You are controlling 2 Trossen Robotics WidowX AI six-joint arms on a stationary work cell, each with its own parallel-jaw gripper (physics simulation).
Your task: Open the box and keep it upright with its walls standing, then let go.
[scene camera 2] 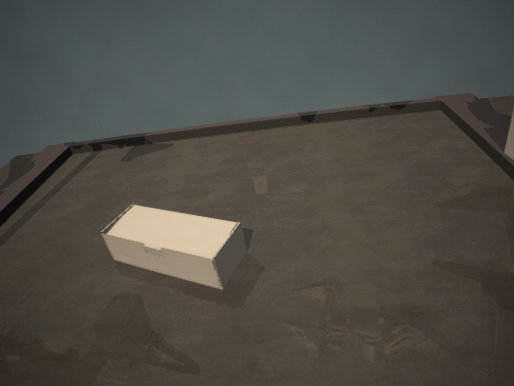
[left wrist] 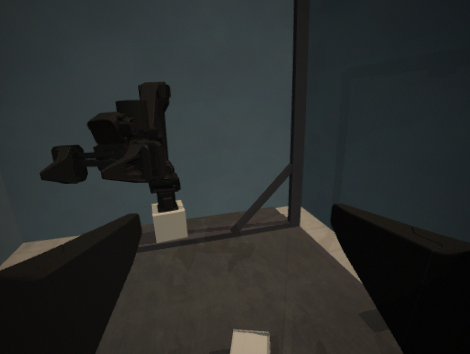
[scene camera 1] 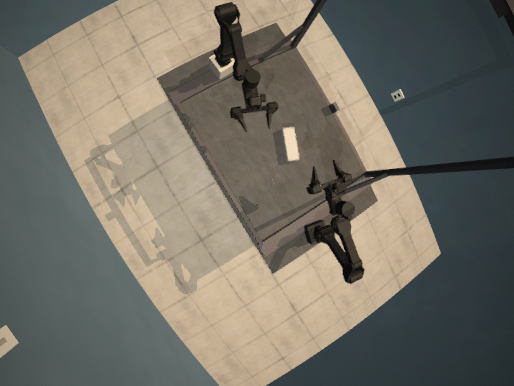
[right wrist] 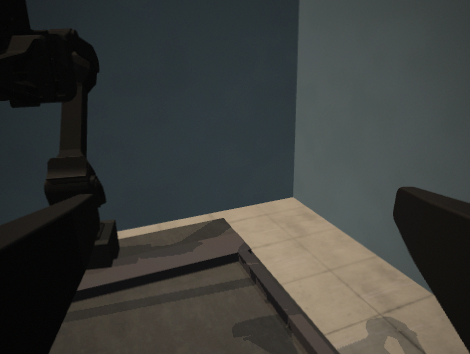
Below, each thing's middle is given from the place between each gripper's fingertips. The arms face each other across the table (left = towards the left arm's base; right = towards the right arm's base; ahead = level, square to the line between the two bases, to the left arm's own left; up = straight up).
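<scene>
White arm base block (left wrist: 171, 225): slightly ahead of my left hand, well to the right of it, well below it.
My right hand: far to the left of the white arm base block, far above it, slightly past it. By its middle, the block is nearer to my right hand than to my left hand.
</scene>
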